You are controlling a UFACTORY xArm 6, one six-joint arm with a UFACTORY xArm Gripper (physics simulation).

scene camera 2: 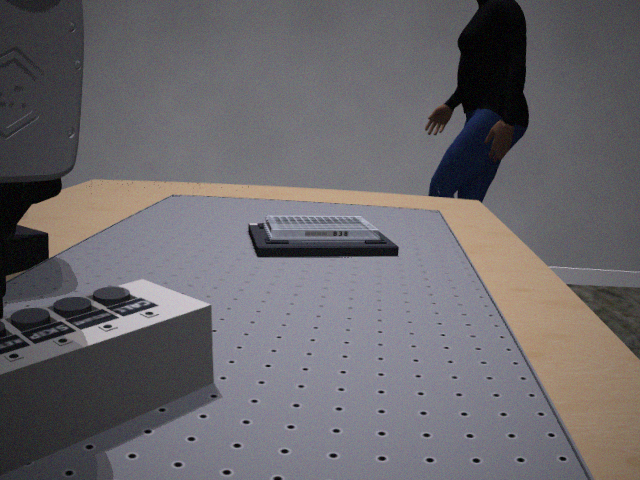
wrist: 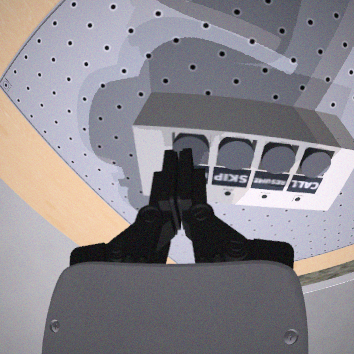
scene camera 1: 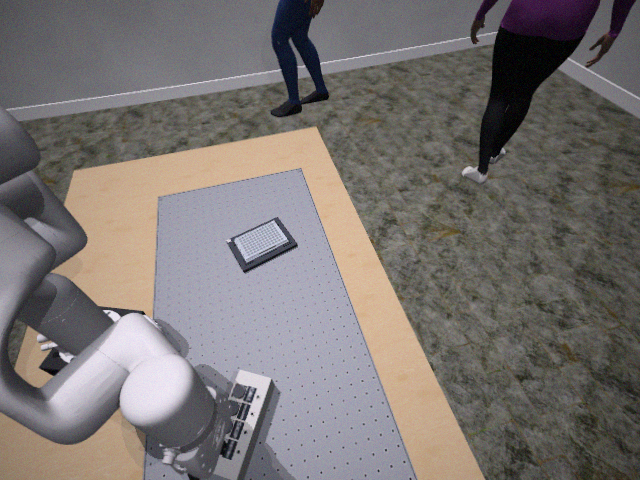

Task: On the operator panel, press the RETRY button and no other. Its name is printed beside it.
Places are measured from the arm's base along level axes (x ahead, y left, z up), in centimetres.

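Where they show: gripper, fingertip midpoint: (wrist: 180, 165) (scene camera 1: 217, 448); arm's base, link origin: (scene camera 1: 94, 337).
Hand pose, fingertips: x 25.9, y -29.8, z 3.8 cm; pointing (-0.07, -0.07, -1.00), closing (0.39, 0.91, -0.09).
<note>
Things, the pixels of their centre, and the offset from my fingertips. "spot": a spot on its surface instead. Level surfaces: height alone.
- SKIP button, surface spot: (wrist: 236, 152) spot: dx +1.2, dy +3.3, dz -1.0 cm
- RESUME button, surface spot: (wrist: 278, 158) spot: dx +2.8, dy +5.8, dz -1.0 cm
- CALL button, surface spot: (wrist: 317, 162) spot: dx +4.3, dy +8.5, dz -1.0 cm
- leftmost button, surface spot: (wrist: 196, 144) spot: dx -0.4, dy +1.3, dz -1.0 cm
- black tray with a clear gridded plate, body centre: (scene camera 2: 319, 228) (scene camera 1: 261, 240) dx +14.3, dy +46.9, dz -4.7 cm
- perforated grey board, surface height: dz -6.6 cm
The white operator panel (scene camera 1: 264, 386) (scene camera 2: 178, 305) (wrist: 148, 150) has a row of dark round buttons. In the wrist view the SKIP button (wrist: 236, 152), RESUME button (wrist: 278, 158) and CALL button (wrist: 317, 162) have readable labels. The leftmost button (wrist: 196, 144) there has its label almost wholly hidden behind the fingers, so the name RETRY cannot be read. My gripper (wrist: 180, 165) is shut and empty, its black fingertips overlapping the left part of that button; whether they touch it is unclear. The fingers are hidden by the arm in scene camera 1. The indicators beside the three readable labels are dark.
A black tray with a clear gridded plate (scene camera 1: 262, 240) (scene camera 2: 320, 227) lies farther along the perforated grey board (scene camera 1: 289, 320) (scene camera 2: 310, 289). A wooden table border (scene camera 1: 382, 289) surrounds the board. Black-and-white equipment lies partly behind the arm. People stand beyond the table.
</note>
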